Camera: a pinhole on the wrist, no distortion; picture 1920 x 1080 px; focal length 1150.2 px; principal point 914.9 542.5 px. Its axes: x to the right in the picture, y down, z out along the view. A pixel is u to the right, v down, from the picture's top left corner.
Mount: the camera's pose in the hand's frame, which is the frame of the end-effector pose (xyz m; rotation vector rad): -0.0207 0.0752 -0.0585 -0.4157 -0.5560 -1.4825
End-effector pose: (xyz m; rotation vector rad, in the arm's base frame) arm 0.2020 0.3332 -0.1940 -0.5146 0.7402 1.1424
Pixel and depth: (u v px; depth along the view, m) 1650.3 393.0 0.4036
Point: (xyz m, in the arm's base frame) 0.1933 0.5904 0.1626
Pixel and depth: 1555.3 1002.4 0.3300
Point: 0.1869 0.6554 -0.0391
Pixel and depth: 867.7 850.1 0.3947
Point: -0.0241 0.6565 -0.0579
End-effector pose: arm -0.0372 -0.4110 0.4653 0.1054 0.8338 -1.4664
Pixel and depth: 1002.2 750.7 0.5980
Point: 0.5077 -0.6252 0.6169
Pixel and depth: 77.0 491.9 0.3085
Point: 0.3860 -0.3231 0.3608
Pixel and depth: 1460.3 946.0 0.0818
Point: 0.0599 -0.4145 0.4498
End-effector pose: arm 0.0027 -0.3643 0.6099 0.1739 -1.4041 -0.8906
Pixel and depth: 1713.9 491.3 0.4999
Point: -0.4437 -0.0401 0.7061
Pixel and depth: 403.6 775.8 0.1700
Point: 0.0724 -0.1879 0.7573
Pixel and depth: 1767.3 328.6 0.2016
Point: -0.1299 -0.1963 0.6317
